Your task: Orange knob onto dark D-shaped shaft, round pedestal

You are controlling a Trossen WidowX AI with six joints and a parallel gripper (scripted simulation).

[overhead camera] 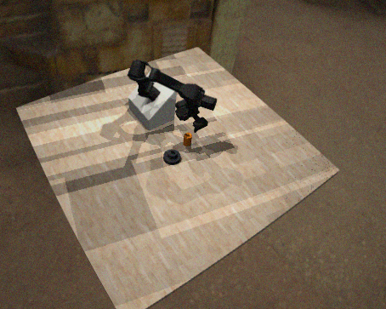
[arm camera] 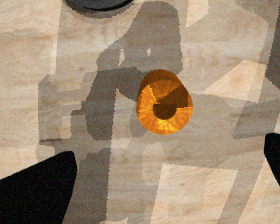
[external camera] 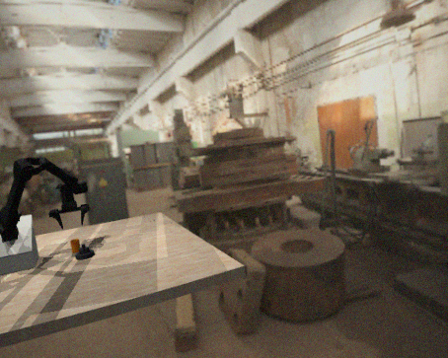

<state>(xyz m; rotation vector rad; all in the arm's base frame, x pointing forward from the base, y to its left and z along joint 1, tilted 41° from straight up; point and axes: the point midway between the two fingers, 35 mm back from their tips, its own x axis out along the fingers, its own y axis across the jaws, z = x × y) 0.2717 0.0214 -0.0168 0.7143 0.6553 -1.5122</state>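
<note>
My gripper tip is 100 mm above the orange knob. Round my gripper tip: round pedestal: 30 mm ahead, 120 mm to the right, 100 mm below.
</note>
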